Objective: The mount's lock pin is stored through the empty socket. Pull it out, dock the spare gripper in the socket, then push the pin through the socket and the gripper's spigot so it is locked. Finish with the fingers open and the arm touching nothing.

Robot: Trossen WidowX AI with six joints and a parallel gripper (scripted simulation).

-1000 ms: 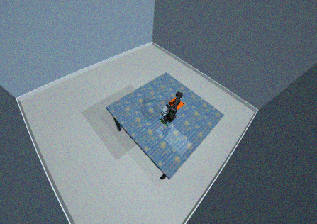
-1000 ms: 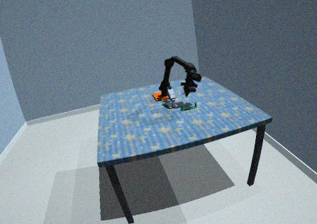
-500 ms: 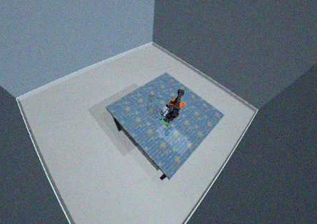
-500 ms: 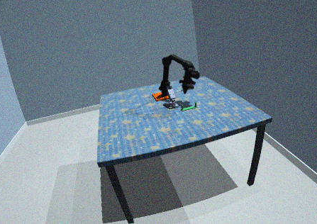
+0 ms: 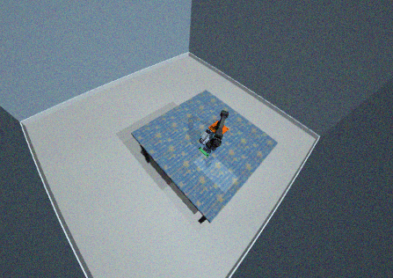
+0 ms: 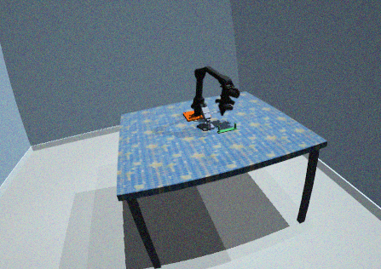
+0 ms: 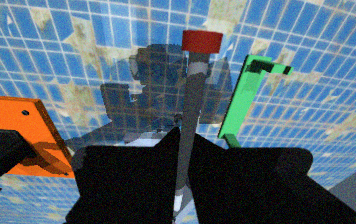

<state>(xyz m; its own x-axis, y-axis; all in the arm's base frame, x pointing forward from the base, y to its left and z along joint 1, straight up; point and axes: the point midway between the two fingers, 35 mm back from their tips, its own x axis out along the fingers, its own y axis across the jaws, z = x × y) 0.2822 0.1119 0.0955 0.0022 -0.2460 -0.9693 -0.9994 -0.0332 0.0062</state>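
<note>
The gripper socket is 11 cm to the right of my gripper tip and 2 cm below it. Also, from my gripper tip: spare gripper (3 cm behind, 11 cm to the right, 4 cm above); then green piece (10 cm ahead, 5 cm below).
</note>
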